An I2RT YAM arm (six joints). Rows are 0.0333 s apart.
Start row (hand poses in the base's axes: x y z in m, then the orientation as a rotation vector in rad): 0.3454, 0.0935, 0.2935, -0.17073, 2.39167, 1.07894
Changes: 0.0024, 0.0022, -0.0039, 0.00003, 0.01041, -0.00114; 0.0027, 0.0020, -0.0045, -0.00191, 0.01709, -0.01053; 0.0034, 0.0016, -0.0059, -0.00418, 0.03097, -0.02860; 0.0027, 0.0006, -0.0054, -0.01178, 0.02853, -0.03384; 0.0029, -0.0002, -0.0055, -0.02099, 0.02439, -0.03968; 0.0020, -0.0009, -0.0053, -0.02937, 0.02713, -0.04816; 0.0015, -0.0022, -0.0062, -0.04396, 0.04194, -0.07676; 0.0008, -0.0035, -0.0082, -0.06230, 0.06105, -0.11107; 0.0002, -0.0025, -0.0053, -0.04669, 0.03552, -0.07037; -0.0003, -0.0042, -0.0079, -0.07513, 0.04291, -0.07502; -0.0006, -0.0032, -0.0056, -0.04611, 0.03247, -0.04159; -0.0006, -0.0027, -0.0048, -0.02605, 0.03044, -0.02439; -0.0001, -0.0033, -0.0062, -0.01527, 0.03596, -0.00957; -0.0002, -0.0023, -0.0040, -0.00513, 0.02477, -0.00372; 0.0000, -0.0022, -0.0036, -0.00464, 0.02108, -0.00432; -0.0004, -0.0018, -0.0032, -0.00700, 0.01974, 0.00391
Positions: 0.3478, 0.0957, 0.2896, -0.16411, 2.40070, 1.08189; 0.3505, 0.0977, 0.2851, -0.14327, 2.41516, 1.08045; 0.3539, 0.0993, 0.2792, -0.09376, 2.43962, 1.07244; 0.3566, 0.0999, 0.2738, -0.04110, 2.46425, 1.05169; 0.3595, 0.0997, 0.2683, 0.01404, 2.48765, 1.01539; 0.3615, 0.0988, 0.2630, 0.07871, 2.51394, 0.96494; 0.3630, 0.0966, 0.2568, 0.18233, 2.54912, 0.88586; 0.3638, 0.0931, 0.2486, 0.33322, 2.59064, 0.76904; 0.3640, 0.0906, 0.2433, 0.42510, 2.61032, 0.68305; 0.3637, 0.0864, 0.2354, 0.51710, 2.63570, 0.55515; 0.3631, 0.0832, 0.2298, 0.56997, 2.65517, 0.47594; 0.3625, 0.0805, 0.2250, 0.60563, 2.67595, 0.42827; 0.3624, 0.0772, 0.2188, 0.62714, 2.70672, 0.39761; 0.3622, 0.0749, 0.2148, 0.63970, 2.72874, 0.38431; 0.3622, 0.0727, 0.2112, 0.65193, 2.74692, 0.37217; 0.3618, 0.0709, 0.2080, 0.65197, 2.76730, 0.35871
